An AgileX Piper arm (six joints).
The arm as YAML. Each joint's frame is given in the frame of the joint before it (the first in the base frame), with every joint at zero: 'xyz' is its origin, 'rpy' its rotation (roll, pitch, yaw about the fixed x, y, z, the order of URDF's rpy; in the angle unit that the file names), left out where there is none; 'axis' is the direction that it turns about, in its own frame. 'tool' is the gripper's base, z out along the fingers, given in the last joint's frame.
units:
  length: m
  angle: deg
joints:
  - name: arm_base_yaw
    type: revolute
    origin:
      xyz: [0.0, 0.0, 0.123]
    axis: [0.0, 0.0, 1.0]
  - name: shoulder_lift
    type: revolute
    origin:
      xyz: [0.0, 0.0, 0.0]
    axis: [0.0, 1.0, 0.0]
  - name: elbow
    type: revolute
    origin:
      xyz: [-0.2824, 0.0, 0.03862]
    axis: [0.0, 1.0, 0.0]
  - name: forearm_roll
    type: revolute
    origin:
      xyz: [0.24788, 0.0, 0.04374]
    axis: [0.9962, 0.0, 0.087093]
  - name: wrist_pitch
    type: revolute
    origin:
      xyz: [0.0, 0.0, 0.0]
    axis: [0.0, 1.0, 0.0]
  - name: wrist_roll
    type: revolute
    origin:
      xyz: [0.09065, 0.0, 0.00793]
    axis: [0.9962, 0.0, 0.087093]
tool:
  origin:
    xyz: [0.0, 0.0, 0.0]
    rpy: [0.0, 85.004, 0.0]
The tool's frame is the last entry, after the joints.
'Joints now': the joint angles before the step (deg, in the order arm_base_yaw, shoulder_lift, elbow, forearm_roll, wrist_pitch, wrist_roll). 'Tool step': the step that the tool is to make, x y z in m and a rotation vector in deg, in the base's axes. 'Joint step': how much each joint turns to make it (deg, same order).
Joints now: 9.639, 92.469, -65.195, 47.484, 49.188, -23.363
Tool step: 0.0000, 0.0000, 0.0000, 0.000, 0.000, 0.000
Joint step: 0.000, 0.000, 0.000, 0.000, 0.000, 0.000
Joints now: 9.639, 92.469, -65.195, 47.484, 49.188, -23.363
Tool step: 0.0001, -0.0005, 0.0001, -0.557, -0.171, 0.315
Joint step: -0.010, 0.006, -0.141, -0.647, 0.101, -0.016
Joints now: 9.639, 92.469, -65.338, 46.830, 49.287, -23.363
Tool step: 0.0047, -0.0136, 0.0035, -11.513, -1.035, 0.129
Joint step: -0.001, 0.000, -3.026, -15.551, 0.565, 7.255
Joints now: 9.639, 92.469, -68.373, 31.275, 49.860, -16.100
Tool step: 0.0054, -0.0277, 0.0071, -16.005, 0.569, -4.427
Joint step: -0.685, -0.001, -3.640, -21.925, 3.490, 12.839
